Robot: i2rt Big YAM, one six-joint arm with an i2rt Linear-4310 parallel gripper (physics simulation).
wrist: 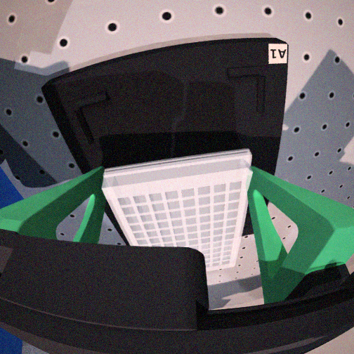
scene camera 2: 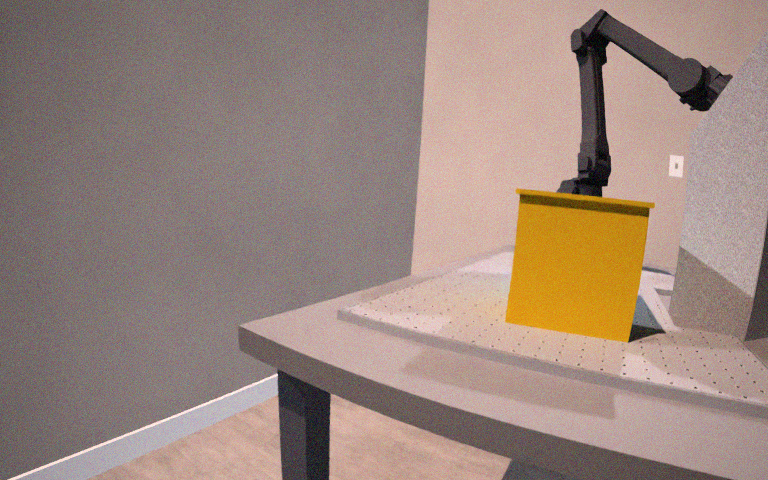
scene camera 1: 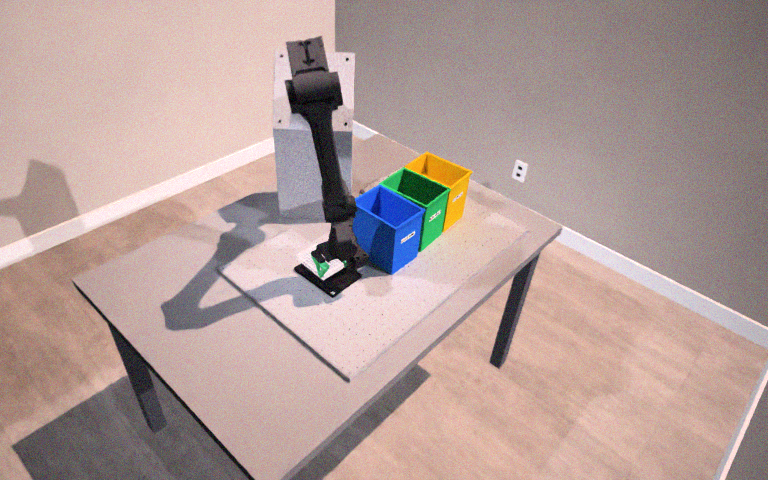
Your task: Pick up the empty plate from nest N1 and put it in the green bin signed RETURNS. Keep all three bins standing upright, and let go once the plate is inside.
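Frame: origin at the arm's base, x back, y left, z down, level; centimetres.
Seen in the pictures: gripper, between the fingertips: (scene camera 1: 332,271); arm's base, origin of its link: (scene camera 2: 746,112).
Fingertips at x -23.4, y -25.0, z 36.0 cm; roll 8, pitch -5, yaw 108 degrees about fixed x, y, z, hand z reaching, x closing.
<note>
Offsets run from my fingertips to a thing's middle. "pt": to the spot under its first point. Level surfaces: height alone.
The white gridded plate {dz -0.4, dx +5.3, dy +1.1 cm} (scene camera 1: 308,262) (wrist: 180,215) is at the black nest {dz +0.9, dx +1.4, dy -0.2 cm} (scene camera 1: 334,288) (wrist: 165,107), over its part nearest the gripper in the wrist view. The nest's tag reads A1, upside down. My gripper (scene camera 1: 333,267) (wrist: 176,175) is shut on the plate, with a green fingertip against each side edge. Whether the plate still rests in the nest cannot be told. The green bin {pt dz -2.4, dx -16.8, dy +31.0 cm} (scene camera 1: 433,232) stands upright between the other two bins; its sign is too small to read. In scene camera 2 the fingers and green bin are hidden behind the yellow bin.
The blue bin {dz -7.4, dx -6.9, dy +17.7 cm} (scene camera 1: 393,253) stands upright right beside the gripper, between it and the green bin. The yellow bin {dz -7.4, dx -9.5, dy +44.3 cm} (scene camera 1: 457,211) (scene camera 2: 577,268) stands upright beyond the green one. All stand on the perforated board {dz +1.6 cm} (scene camera 1: 351,345) (scene camera 2: 407,311). The arm's grey pedestal (scene camera 1: 297,175) rises behind.
</note>
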